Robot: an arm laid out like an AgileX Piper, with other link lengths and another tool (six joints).
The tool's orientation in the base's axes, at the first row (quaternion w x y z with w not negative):
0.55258 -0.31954 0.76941 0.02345
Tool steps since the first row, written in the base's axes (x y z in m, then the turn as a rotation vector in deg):
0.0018 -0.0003 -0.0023 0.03 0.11 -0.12
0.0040 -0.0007 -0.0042 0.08 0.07 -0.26
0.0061 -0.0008 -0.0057 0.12 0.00 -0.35
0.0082 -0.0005 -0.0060 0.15 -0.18 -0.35
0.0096 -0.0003 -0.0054 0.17 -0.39 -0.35
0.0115 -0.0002 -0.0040 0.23 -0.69 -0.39
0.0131 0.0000 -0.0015 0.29 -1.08 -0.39
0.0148 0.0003 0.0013 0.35 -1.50 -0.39
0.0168 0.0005 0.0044 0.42 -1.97 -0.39
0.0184 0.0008 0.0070 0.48 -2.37 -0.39
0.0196 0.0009 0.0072 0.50 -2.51 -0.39
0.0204 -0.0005 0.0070 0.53 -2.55 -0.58
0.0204 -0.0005 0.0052 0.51 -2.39 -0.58
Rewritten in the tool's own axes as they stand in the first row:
0.0018 -0.0004 0.0023 0.05 0.11 0.11
0.0032 -0.0013 0.0047 0.18 0.10 0.20
0.0042 -0.0020 0.0070 0.28 0.05 0.24
0.0039 -0.0027 0.0090 0.36 -0.11 0.19
0.0030 -0.0035 0.0100 0.45 -0.29 0.13
0.0014 -0.0048 0.0111 0.62 -0.54 0.07
-0.0011 -0.0063 0.0115 0.79 -0.88 -0.03
-0.0040 -0.0078 0.0120 0.97 -1.25 -0.14
-0.0071 -0.0097 0.0125 1.18 -1.66 -0.26
-0.0098 -0.0111 0.0130 1.35 -2.01 -0.37
-0.0103 -0.0117 0.0139 1.41 -2.13 -0.41
-0.0096 -0.0132 0.0141 1.59 -2.12 -0.32
-0.0080 -0.0126 0.0148 1.52 -1.98 -0.28

